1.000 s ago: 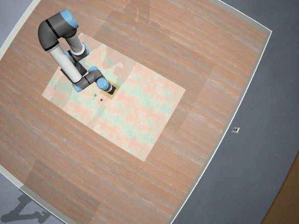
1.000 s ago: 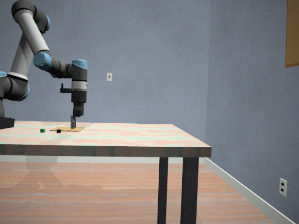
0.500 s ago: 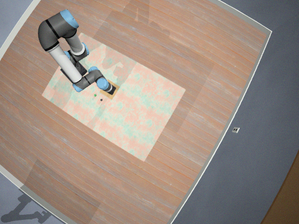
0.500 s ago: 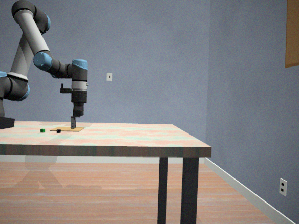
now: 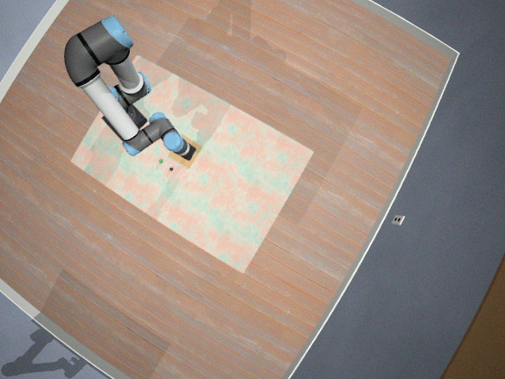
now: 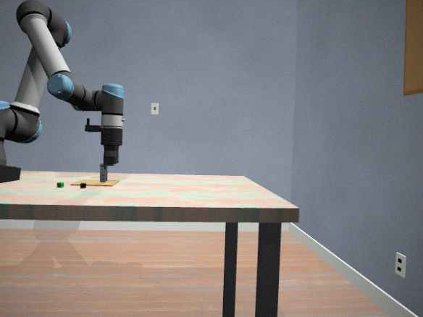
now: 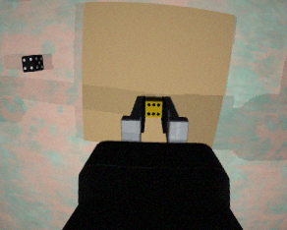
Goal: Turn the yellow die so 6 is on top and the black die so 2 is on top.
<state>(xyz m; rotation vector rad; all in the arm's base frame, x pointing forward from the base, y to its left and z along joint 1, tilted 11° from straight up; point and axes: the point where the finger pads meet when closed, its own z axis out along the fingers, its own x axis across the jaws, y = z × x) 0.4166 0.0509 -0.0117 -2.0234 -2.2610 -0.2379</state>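
Right now my hand is 1 cm above the yellow die. From my hand the other things lie so: black die 13 cm to the right, 3 cm behind, 2 cm below; tan mat 2 cm below, 2 cm behind; green die 13 cm to the right, 11 cm behind, 2 cm below.
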